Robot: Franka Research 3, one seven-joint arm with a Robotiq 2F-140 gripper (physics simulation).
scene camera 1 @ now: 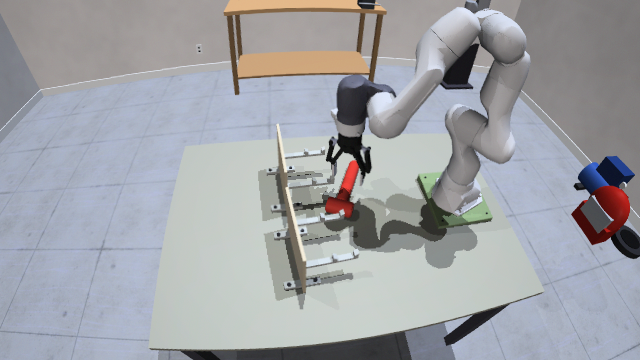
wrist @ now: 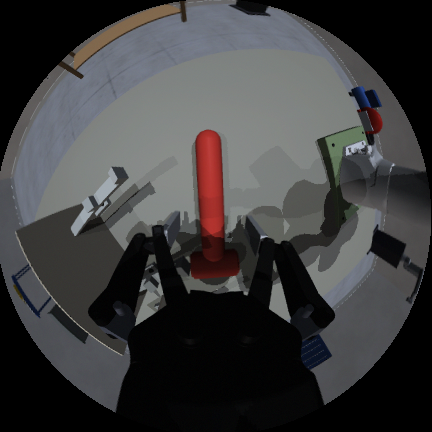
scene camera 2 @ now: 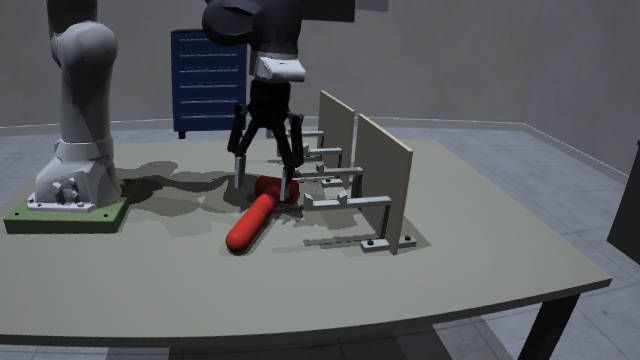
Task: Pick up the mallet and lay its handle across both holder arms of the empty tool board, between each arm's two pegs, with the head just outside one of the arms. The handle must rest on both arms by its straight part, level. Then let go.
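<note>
The red mallet (scene camera 1: 349, 180) (scene camera 2: 255, 220) (wrist: 210, 185) lies on the table. Its head (scene camera 1: 339, 206) (wrist: 215, 265) is beside the boards' arms; its handle points toward scene camera 2. My gripper (scene camera 1: 348, 178) (scene camera 2: 261, 190) (wrist: 212, 221) is open and points down, low over the mallet, one finger on each side of the handle's line in the wrist view. Two upright boards stand in a row: one (scene camera 1: 281, 150) (scene camera 2: 385, 175) (wrist: 70, 250) nearer scene camera 2, the other (scene camera 1: 296, 235) (scene camera 2: 335, 130) nearer scene camera 1. Each has two pegged arms, with no tool on them. Fingertip height is hard to judge.
Holder arms (scene camera 1: 312, 184) (scene camera 2: 367, 201) (wrist: 100, 200) stick out toward the mallet, close to one finger. The green base plate (scene camera 1: 467, 219) (scene camera 2: 65, 225) (wrist: 327, 150) carries the arm on the other side. A blue drawer cabinet (scene camera 2: 210, 95) stands beyond the table.
</note>
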